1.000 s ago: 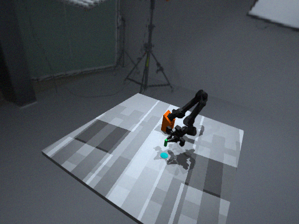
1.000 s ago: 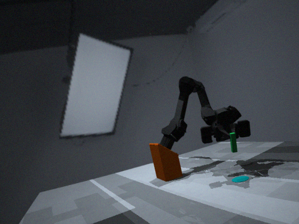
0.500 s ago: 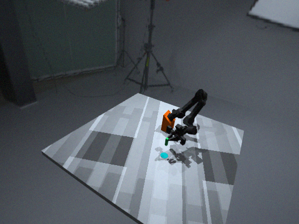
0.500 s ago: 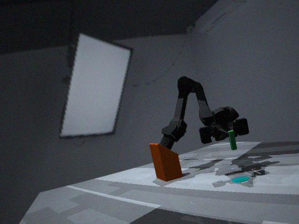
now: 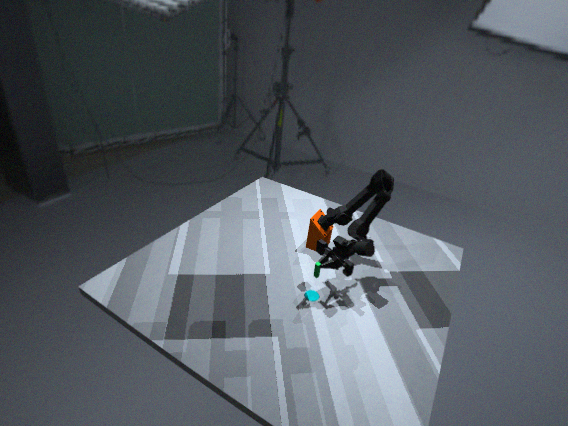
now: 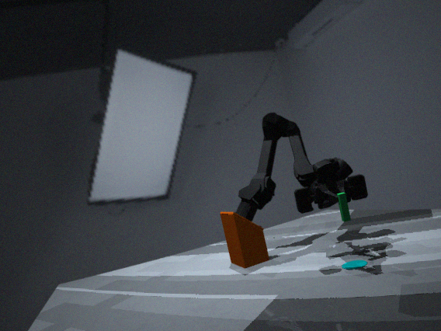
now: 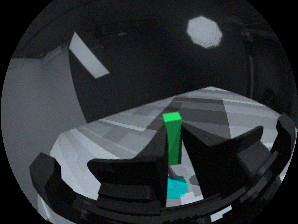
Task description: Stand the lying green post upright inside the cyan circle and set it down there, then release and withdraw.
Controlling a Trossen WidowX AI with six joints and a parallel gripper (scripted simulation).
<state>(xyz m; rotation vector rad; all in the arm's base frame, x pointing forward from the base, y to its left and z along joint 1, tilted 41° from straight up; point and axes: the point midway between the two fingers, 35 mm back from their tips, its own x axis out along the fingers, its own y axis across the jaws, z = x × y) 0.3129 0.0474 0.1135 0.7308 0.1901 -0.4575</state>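
The cyan circle lies 160 mm below my gripper tip. From my gripper tip the other things lie so: green post 20 mm below.
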